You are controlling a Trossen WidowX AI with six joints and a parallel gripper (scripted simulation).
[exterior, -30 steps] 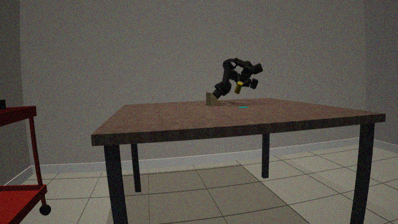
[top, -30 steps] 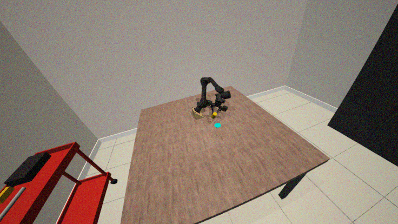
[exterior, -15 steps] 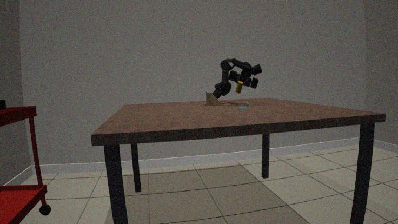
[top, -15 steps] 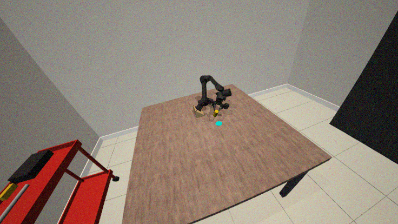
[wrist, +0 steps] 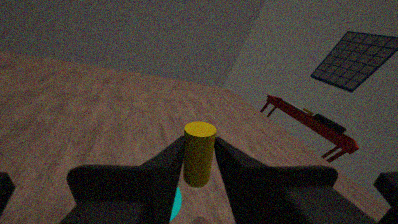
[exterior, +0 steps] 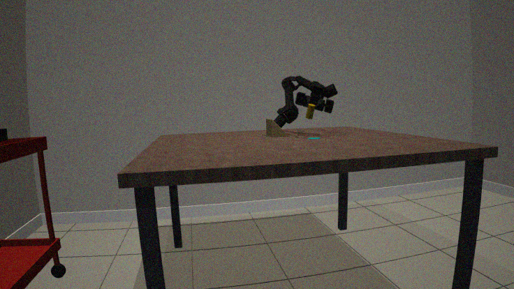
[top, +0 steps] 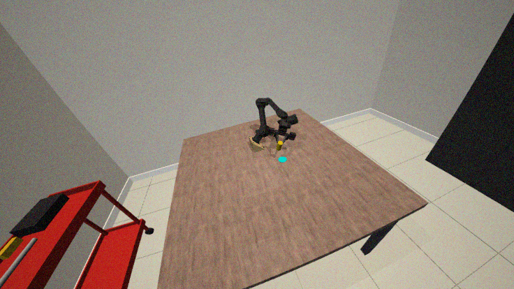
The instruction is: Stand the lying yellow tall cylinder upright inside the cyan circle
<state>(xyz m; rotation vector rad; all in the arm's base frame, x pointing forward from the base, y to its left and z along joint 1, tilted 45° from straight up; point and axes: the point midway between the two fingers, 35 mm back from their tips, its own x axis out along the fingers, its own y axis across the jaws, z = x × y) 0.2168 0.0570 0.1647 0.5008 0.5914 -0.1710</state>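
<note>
Right now the cyan circle is 15 cm below my gripper tip and 1 cm to the left of it. The rest, counted from my gripper tip: yellow cylinder (2 cm below).
</note>
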